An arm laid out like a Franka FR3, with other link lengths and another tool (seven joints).
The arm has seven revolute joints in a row. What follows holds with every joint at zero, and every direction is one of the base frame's. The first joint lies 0.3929 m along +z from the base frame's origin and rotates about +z. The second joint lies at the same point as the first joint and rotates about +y. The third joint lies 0.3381 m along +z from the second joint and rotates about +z. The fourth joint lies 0.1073 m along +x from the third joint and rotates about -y. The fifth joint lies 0.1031 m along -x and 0.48 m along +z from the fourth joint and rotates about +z. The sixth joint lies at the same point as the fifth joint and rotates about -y. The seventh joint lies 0.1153 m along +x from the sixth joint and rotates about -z. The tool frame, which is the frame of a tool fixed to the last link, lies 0.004 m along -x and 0.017 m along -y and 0.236 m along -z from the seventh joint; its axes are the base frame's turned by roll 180, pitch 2.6 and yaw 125.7 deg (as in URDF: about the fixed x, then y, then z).
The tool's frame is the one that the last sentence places.
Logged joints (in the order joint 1, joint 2, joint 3, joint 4, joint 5, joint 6, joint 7), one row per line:
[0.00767 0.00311 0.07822 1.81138 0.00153 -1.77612 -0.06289]
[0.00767 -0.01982 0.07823 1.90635 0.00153 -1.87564 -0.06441]
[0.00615 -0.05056 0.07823 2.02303 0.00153 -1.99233 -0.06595]
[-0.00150 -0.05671 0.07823 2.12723 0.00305 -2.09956 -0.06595]
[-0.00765 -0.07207 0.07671 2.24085 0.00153 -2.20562 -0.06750]
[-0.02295 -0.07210 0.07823 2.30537 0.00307 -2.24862 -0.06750]
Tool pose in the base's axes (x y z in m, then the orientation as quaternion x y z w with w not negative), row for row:
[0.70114 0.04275 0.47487 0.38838 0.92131 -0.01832 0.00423]
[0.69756 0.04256 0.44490 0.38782 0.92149 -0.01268 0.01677]
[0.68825 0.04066 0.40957 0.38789 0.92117 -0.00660 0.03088]
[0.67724 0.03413 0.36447 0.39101 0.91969 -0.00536 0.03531]
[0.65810 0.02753 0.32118 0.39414 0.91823 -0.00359 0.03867]
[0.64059 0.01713 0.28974 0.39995 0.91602 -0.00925 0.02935]
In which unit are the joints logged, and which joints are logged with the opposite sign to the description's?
The joints are logged in radians. Opposite sign: joint 4, joint 5, joint 6.
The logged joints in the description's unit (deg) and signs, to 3 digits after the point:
[0.439 0.178 4.482 -103.784 -0.088 101.764 -3.603]
[0.439 -1.136 4.482 -109.226 -0.088 107.466 -3.690]
[0.352 -2.897 4.482 -115.911 -0.088 114.152 -3.779]
[-0.086 -3.249 4.482 -121.881 -0.175 120.296 -3.779]
[-0.438 -4.129 4.395 -128.391 -0.088 126.373 -3.867]
[-1.315 -4.131 4.482 -132.088 -0.176 128.836 -3.867]

